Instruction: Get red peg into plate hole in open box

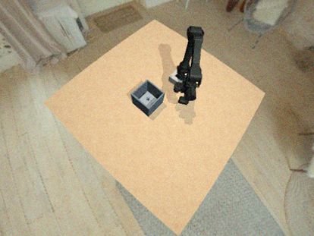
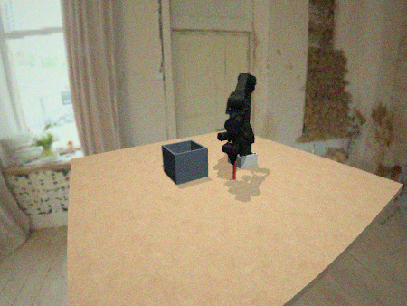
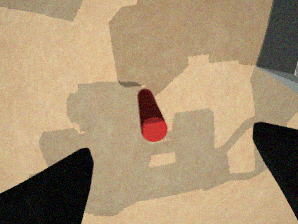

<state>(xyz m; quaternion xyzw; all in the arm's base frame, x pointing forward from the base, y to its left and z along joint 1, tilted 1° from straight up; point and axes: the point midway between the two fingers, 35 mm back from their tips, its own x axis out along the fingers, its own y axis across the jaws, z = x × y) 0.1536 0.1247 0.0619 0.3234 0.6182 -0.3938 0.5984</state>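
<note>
Right now my gripper tip is 50 mm above the red peg and 10 mm short of it. From my gripper tip the other things lie so: light grey plate: 170 mm to the right, 170 mm ahead, 40 mm below.
</note>
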